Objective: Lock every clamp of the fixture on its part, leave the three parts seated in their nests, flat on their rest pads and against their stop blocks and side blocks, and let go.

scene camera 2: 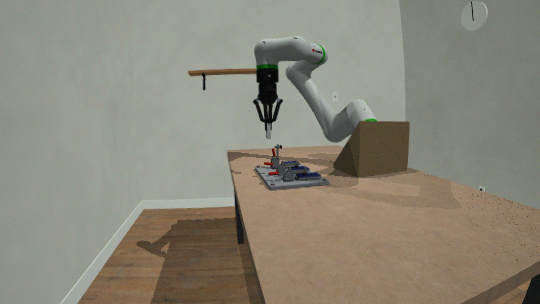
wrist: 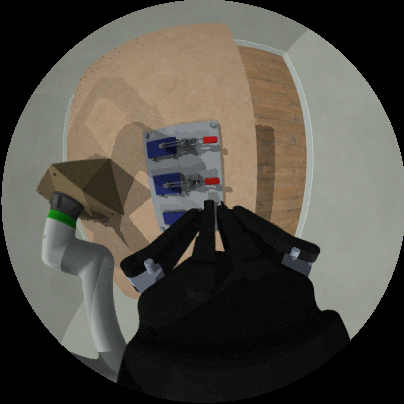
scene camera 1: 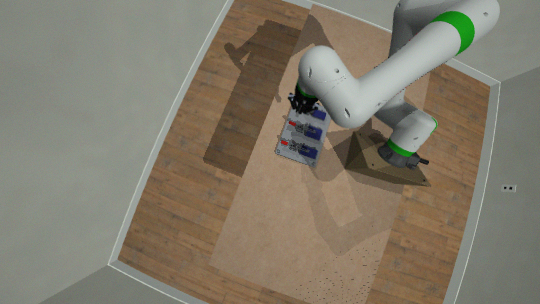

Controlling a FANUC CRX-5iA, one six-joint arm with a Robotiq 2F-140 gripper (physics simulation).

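Places are measured from the arm's base along level axes (x ahead, y left, z up), in centimetres.
Pixels of known places: gripper, fingertip midpoint: (scene camera 2: 268,138) (wrist: 212,198) (scene camera 1: 297,114); arm's base at its link origin: (scene camera 2: 374,141) (wrist: 67,201) (scene camera 1: 391,157).
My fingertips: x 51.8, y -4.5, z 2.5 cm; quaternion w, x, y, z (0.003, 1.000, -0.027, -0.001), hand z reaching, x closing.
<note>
For each thing: its top centre in the pictures, then the offset to it from my fingertips. "*": a spot on its surface instead. Level surfaces: height alone.
- fixture plate at a spot on its surface: (wrist: 190,130) * dx -3.7, dy +16.8, dz -15.1 cm
- middle part at its top centre: (wrist: 166,183) (scene camera 2: 298,167) (scene camera 1: 314,133) dx -12.7, dy +2.2, dz -13.0 cm
- far part at its top centre: (wrist: 173,218) (scene camera 1: 319,114) dx -12.5, dy -8.8, dz -12.5 cm
- red handle at a spot on its surface: (scene camera 2: 273,153) * dx -4.2, dy -8.4, dz -7.9 cm
- table at its surface level: dz -16.6 cm
The fixture plate (scene camera 1: 295,158) (scene camera 2: 300,185) (wrist: 190,130) carries three blue parts. The near part (scene camera 1: 310,152) (scene camera 2: 312,176) (wrist: 156,150) and the middle part (scene camera 1: 314,133) (scene camera 2: 300,169) (wrist: 159,186) have clamp arms lying over them, with red handles (wrist: 210,140) (wrist: 212,181) down flat. The far part (scene camera 1: 320,115) (wrist: 174,217) is partly hidden by the gripper in the wrist view. Its clamp stands open, arm upright and red handle (scene camera 2: 273,153) raised. The parts look flat; contact with the blocks is too small to tell. My gripper (scene camera 2: 268,131) (wrist: 212,198) is shut, empty, above the far end.
The fixture lies on the table (scene camera 1: 260,215) (scene camera 2: 360,240) (wrist: 200,75) near its long edge. A brown wedge-shaped pedestal (scene camera 1: 365,160) (scene camera 2: 384,150) (wrist: 85,180) carries the arm's base beside the fixture. A wooden shelf (scene camera 2: 220,72) is on the wall behind.
</note>
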